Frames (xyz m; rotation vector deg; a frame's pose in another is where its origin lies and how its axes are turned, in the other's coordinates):
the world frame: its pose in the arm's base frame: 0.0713 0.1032 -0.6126 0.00 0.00 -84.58
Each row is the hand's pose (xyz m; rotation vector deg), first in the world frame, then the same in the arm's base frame.
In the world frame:
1: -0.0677 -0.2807 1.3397 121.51 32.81 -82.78
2: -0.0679 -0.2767 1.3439 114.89 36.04 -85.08
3: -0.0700 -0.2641 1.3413 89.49 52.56 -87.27
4: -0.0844 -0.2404 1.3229 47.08 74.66 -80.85
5: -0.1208 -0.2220 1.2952 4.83 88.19 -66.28
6: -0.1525 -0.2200 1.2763 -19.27 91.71 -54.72
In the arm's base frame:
1: -0.2145 0.1441 0.7271 -117.03 60.09 91.76
2: -0.2106 0.1447 0.7313 -116.08 53.82 97.67
3: -0.1982 0.1479 0.7287 -116.01 24.37 116.27
4: -0.1760 0.1645 0.7103 -109.13 -30.21 136.75
5: -0.1611 0.2025 0.6826 79.70 78.53 -127.50
6: -0.1621 0.2342 0.6637 58.21 99.12 -114.11

